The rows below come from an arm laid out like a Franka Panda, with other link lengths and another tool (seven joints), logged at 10 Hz.
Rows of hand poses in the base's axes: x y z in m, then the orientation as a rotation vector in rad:
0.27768, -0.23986, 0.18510, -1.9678, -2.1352, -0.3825
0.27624, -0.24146, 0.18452, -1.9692, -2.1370, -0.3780
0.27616, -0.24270, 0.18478, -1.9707, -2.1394, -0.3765
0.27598, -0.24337, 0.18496, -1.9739, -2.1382, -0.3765
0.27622, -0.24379, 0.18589, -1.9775, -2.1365, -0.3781
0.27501, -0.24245, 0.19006, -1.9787, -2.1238, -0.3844
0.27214, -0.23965, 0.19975, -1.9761, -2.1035, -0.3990
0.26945, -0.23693, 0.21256, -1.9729, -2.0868, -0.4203
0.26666, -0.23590, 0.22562, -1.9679, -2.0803, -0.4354
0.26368, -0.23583, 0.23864, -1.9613, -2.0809, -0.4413
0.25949, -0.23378, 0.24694, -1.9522, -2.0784, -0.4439
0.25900, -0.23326, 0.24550, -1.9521, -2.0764, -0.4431
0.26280, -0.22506, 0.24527, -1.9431, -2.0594, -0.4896
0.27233, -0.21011, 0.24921, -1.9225, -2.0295, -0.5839
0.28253, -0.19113, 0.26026, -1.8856, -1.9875, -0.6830
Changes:
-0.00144, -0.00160, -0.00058, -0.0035, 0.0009, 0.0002
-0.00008, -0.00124, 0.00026, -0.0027, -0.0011, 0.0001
-0.00018, -0.00067, 0.00018, -0.0009, -0.0005, -0.0023
0.00024, -0.00042, 0.00093, -0.0002, -0.0012, -0.0028
-0.00121, 0.00134, 0.00417, 0.0089, 0.0033, -0.0059
-0.00287, 0.00280, 0.00969, 0.0183, 0.0043, -0.0073
-0.00269, 0.00272, 0.01281, 0.0193, -0.0014, -0.0064
-0.00279, 0.00103, 0.01306, 0.0121, -0.0031, -0.0010
-0.00298, 0.00007, 0.01302, 0.0053, -0.0014, 0.0034
-0.00419, 0.00205, 0.00830, 0.0070, 0.0030, 0.0041
-0.00049, 0.00052, -0.00144, 0.0008, 0.0016, -0.0006
0.00380, 0.00820, -0.00023, 0.0321, -0.0139, -0.0060
0.00953, 0.01495, 0.00394, 0.0626, -0.0320, -0.0098
0.01020, 0.01898, 0.01105, 0.0780, -0.0265, -0.0053

